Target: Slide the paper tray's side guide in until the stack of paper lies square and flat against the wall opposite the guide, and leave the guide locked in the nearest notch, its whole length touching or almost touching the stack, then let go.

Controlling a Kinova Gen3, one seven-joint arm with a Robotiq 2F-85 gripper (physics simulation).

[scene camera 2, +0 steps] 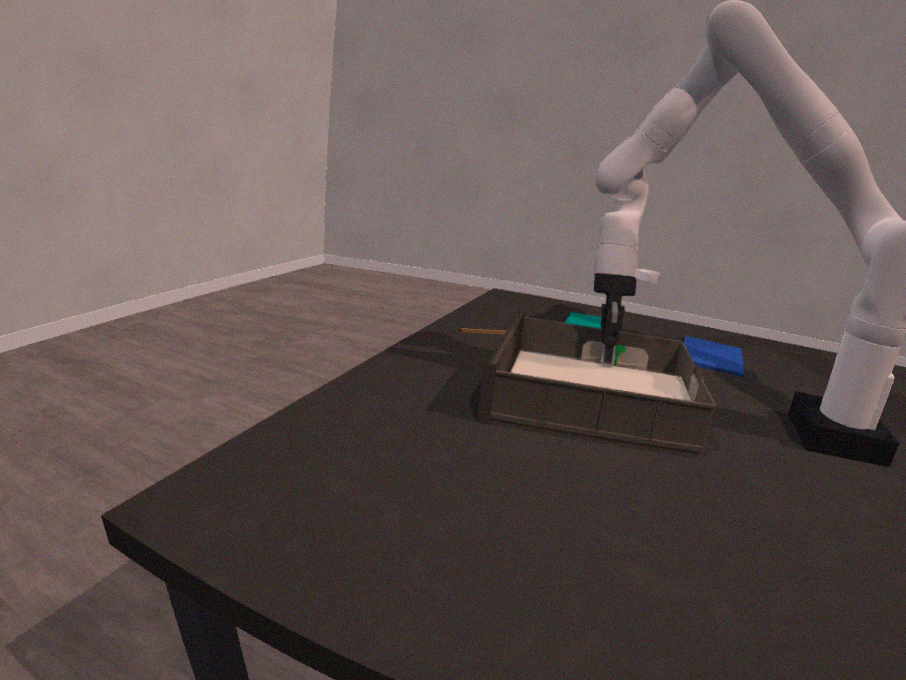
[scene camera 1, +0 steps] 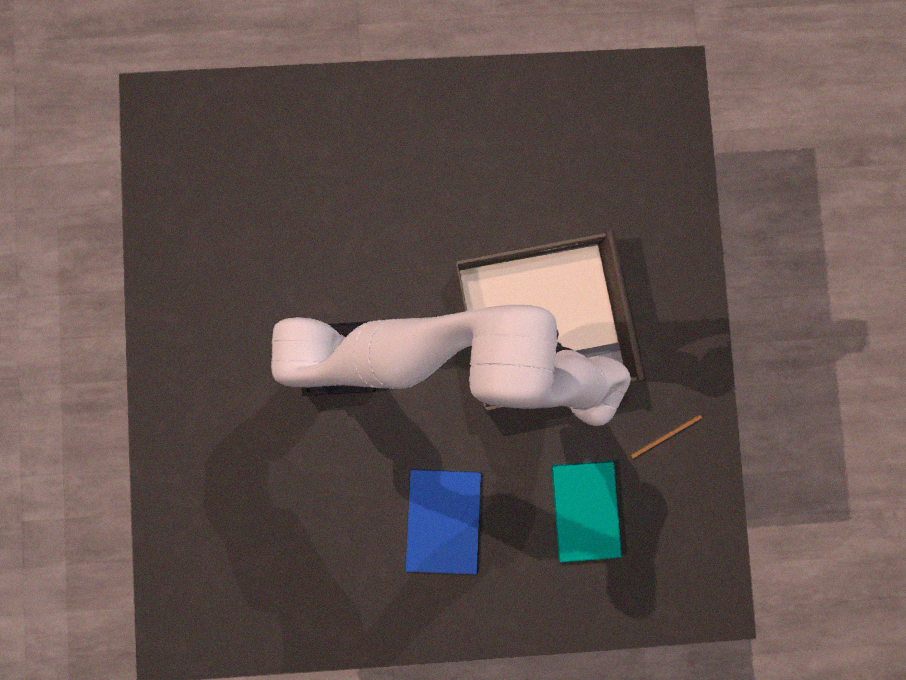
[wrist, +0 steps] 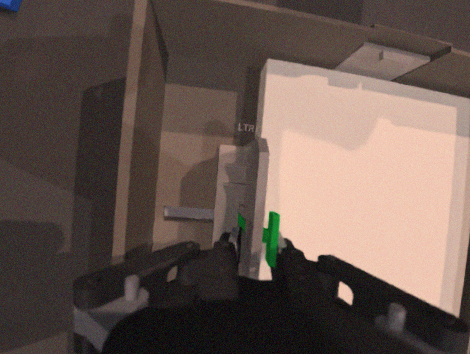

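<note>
The paper tray holds a cream stack of paper. The stack lies flat, its edges looking roughly parallel to the walls. In the overhead view its upper edge runs close along the wall opposite the guide. The pale side guide stands along the stack's other edge, very near it; contact is unclear. My gripper is shut on the guide, one finger on each side, at its green latch. The arm hides the guide in the overhead view.
A blue block and a teal block lie on the table outside the tray's guide side. An orange stick lies near them. A pale plate sits at one tray wall. Raised walls surround the fingers.
</note>
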